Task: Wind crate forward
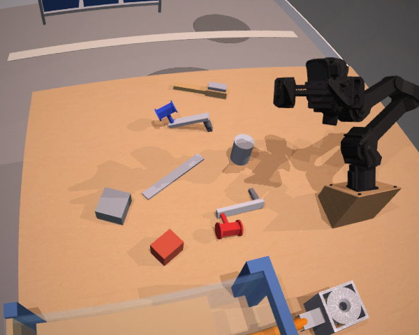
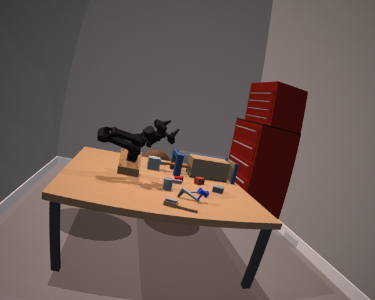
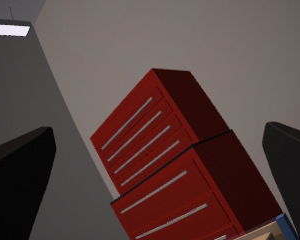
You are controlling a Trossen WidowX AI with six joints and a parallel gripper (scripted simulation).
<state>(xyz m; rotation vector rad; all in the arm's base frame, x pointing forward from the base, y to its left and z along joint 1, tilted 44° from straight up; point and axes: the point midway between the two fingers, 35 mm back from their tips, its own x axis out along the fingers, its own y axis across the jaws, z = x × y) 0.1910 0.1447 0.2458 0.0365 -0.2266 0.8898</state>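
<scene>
My gripper tip is now 70 mm short of the red-gripped winch handle, 40 mm to the right of it and 370 mm above it. Round my gripper tip: flat grey bar (210 mm ahead, 80 mm to the right, 380 mm below); then blue steel frame (50 mm ahead, 350 mm to the left, 280 mm below); then red knob (100 mm ahead, 80 mm to the left, 370 mm below).
</scene>
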